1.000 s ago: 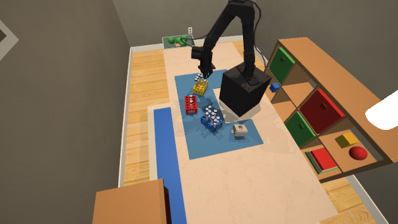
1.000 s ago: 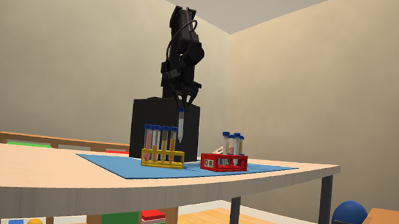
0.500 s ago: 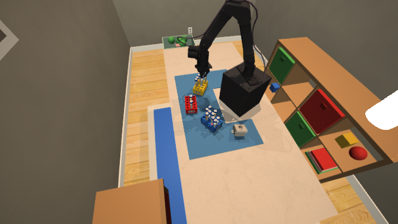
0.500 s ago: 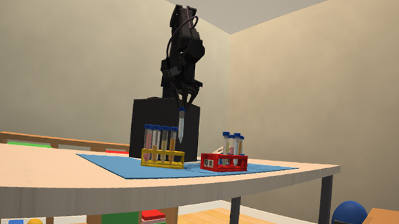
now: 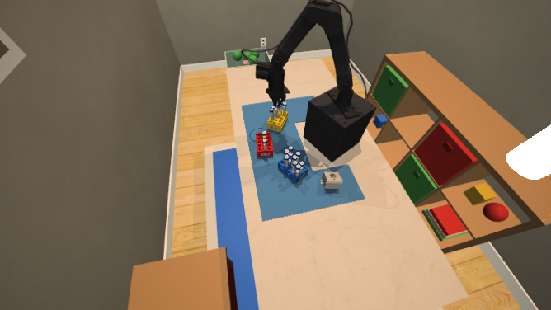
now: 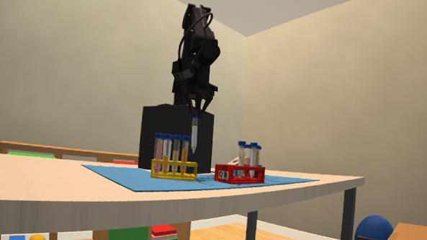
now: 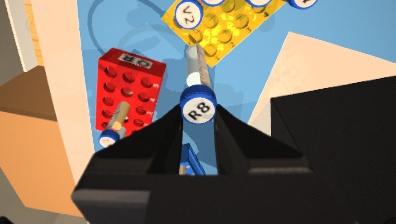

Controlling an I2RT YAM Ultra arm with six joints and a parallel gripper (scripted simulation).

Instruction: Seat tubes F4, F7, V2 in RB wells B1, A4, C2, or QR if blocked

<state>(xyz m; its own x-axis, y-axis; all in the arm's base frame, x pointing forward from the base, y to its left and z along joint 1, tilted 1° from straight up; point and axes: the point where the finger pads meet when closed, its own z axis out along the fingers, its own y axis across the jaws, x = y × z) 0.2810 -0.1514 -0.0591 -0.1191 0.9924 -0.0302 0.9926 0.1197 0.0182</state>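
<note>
My gripper is now 6 cm above the tube R8 and 1 cm to the left of it. Also, from my hand: red rack 17 cm below, 10 cm to the left, 10 cm ahead; rack RB 17 cm below, 5 cm to the right, 3 cm behind; tube 13 cm below, 10 cm to the left, 10 cm ahead.
</note>
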